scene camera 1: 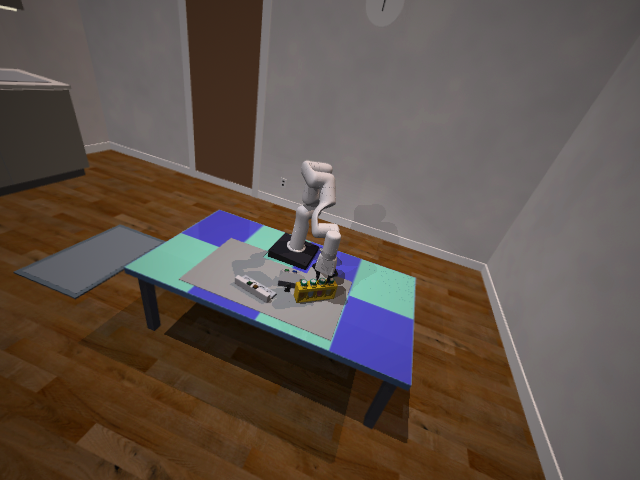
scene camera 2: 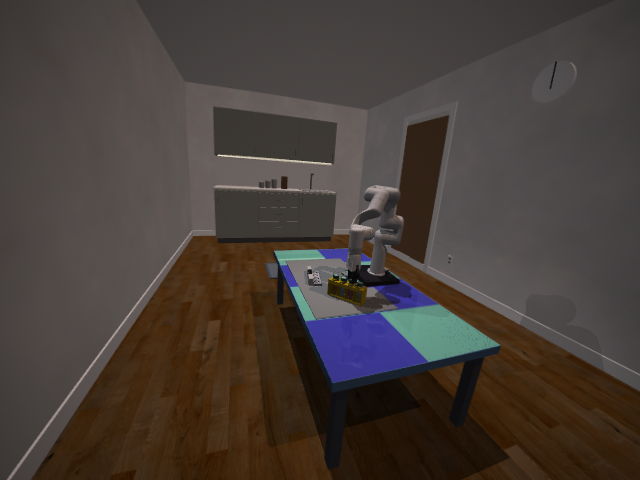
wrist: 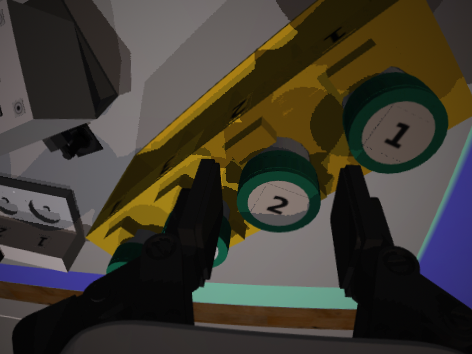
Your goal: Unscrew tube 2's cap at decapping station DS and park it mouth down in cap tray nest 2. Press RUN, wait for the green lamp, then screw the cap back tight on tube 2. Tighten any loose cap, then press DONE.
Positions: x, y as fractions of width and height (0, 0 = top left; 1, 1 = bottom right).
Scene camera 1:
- grey mat: 0.34, 0.57
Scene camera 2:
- grey mat: 0.50, 0.64
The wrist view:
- my gripper: 0.59, 0.53
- grey mat: 0.34, 0.19
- grey control box: 0.13, 0.24
